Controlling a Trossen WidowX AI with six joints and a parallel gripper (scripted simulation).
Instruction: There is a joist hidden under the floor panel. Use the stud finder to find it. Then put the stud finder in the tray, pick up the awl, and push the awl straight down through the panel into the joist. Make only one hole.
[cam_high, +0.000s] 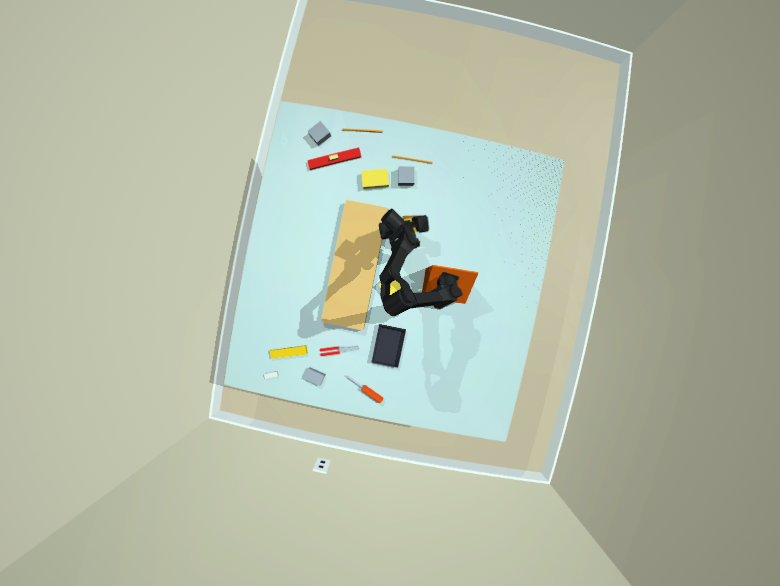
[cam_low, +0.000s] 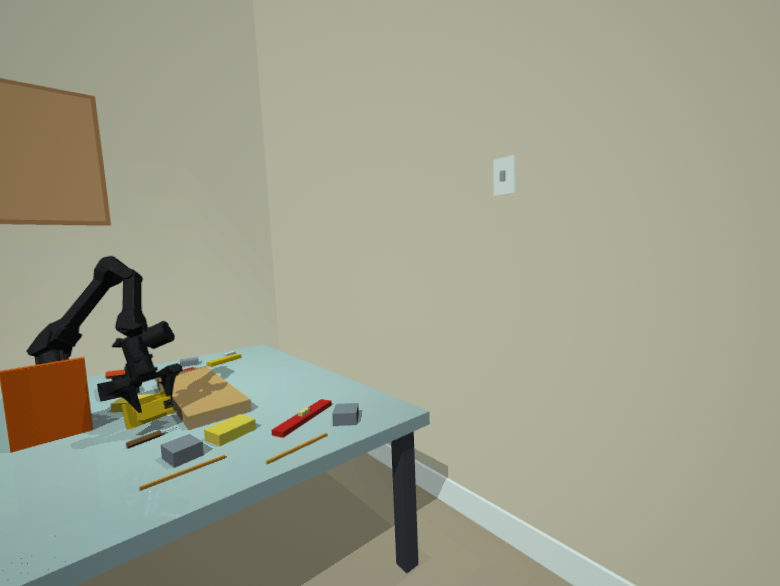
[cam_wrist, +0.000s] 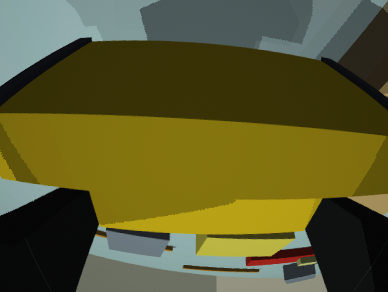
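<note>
Right now the yellow stud finder is 1 cm to the left of my gripper tip and 1 cm ahead of it. Also, from my gripper tip: awl 7 cm below, 3 cm to the right; then red level 36 cm ahead, 20 cm to the right, 6 cm below; then dark tray 51 cm to the left, 9 cm behind, 6 cm below.
</note>
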